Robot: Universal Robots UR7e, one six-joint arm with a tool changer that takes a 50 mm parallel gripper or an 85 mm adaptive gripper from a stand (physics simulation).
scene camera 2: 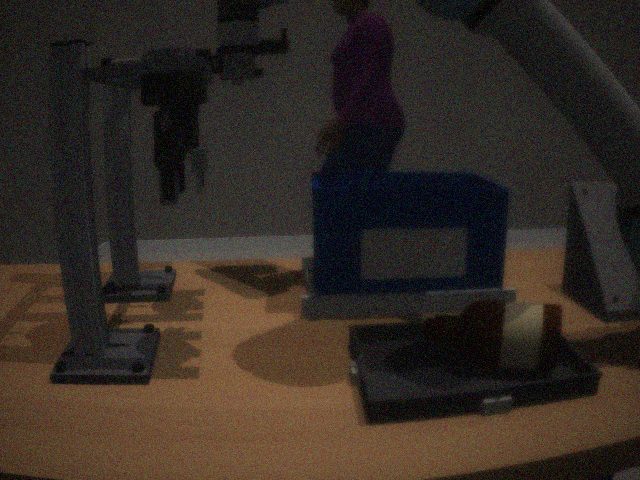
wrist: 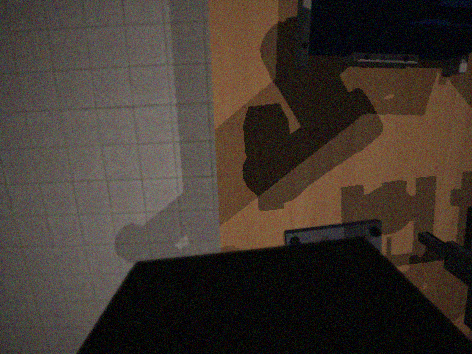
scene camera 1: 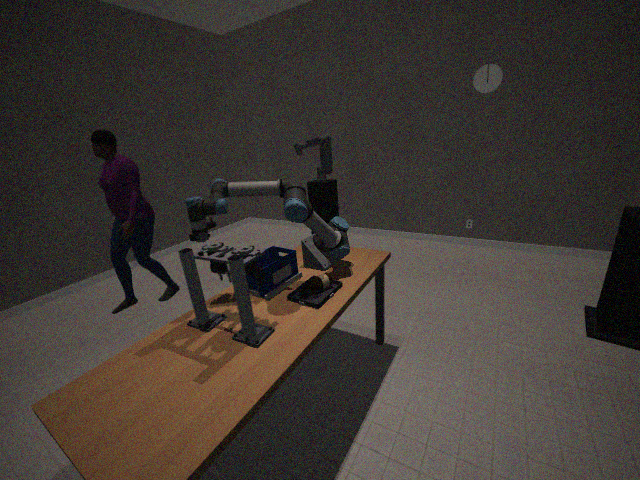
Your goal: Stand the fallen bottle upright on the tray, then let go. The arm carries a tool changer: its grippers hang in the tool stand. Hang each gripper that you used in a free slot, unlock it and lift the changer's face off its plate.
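Places are measured from the arm's base along level axes (x back, y right, z up), in centimetres.
Pixels of known places: hand at its tool point: (scene camera 2: 237, 78); arm's base at its link origin: (scene camera 1: 322, 242).
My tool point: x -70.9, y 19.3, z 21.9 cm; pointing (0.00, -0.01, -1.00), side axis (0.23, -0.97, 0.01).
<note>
For each thing: its top centre in the pictures, then the offset to it from my tool point.
- fallen bottle at its top centre: (scene camera 2: 495, 302) (scene camera 1: 316, 277) dx +36.7, dy -42.7, dz -26.2 cm
- black tray at its top centre: (scene camera 2: 470, 349) (scene camera 1: 315, 288) dx +34.2, dy -43.2, dz -31.5 cm
- blue crate at its top centre: (scene camera 2: 405, 178) (scene camera 1: 268, 256) dx +28.3, dy -14.8, dz -16.6 cm
The fallen bottle (scene camera 1: 324, 280) (scene camera 2: 522, 335) lies on its side on the black tray (scene camera 1: 316, 305) (scene camera 2: 439, 406), its pale label to the right in scene camera 2 and its dark neck end to the left. The tool stand (scene camera 1: 193, 284) (scene camera 2: 77, 206) has two grey posts and a crossbar. A dark gripper (scene camera 2: 171, 198) hangs in it, fingers down; its opening is unclear. The arm's changer face (scene camera 1: 199, 237) is above the stand's far end and bears no gripper that I can make out. In the wrist view, a black shape hides the lower middle, and part of a hanging gripper shows at the right edge.
A blue crate (scene camera 1: 276, 271) (scene camera 2: 336, 232) (wrist: 380, 27) stands on a grey base between the stand and the arm's base (scene camera 1: 313, 254). The stand's foot plates (scene camera 1: 253, 335) (scene camera 2: 103, 369) rest on the wooden table. A person (scene camera 1: 124, 191) (scene camera 2: 361, 87) is beyond the table.
</note>
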